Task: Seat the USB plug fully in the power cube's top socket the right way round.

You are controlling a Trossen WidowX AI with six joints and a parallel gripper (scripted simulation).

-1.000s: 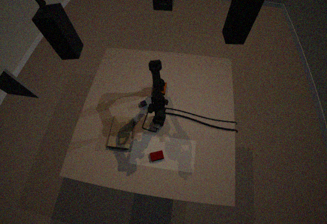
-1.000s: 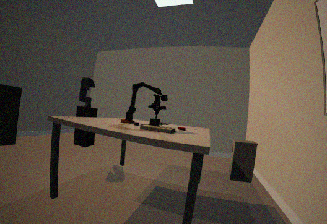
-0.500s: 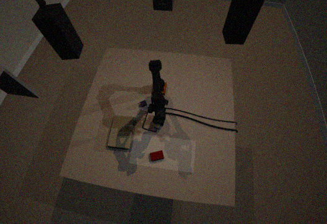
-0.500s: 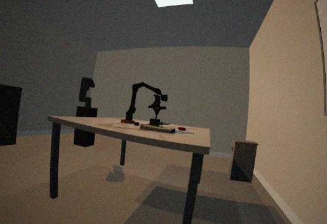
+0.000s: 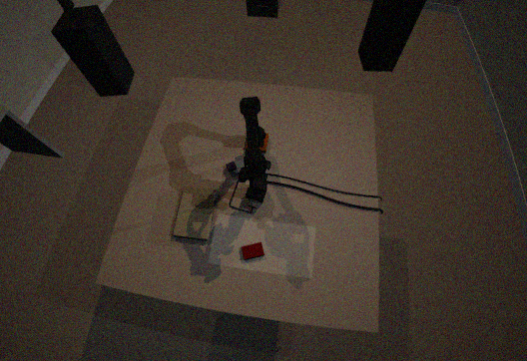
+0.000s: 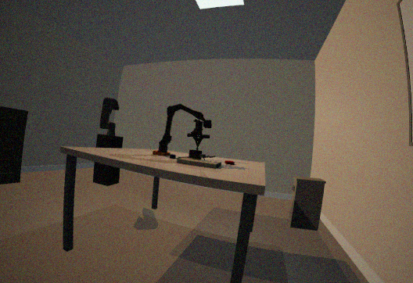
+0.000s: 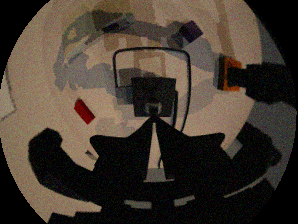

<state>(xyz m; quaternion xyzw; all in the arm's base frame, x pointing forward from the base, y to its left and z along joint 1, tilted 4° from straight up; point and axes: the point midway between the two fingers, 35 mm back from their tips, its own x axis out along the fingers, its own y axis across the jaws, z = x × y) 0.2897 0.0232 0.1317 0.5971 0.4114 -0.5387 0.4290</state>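
Now: the usb plug 20 mm below my gripper tip. Round my gripper tip: small purple piece 150 mm behind, 160 mm to the right, 100 mm below; red block 280 mm ahead, 40 mm to the right, 100 mm below; flat tan board 90 mm ahead, 320 mm to the right, 100 mm below.
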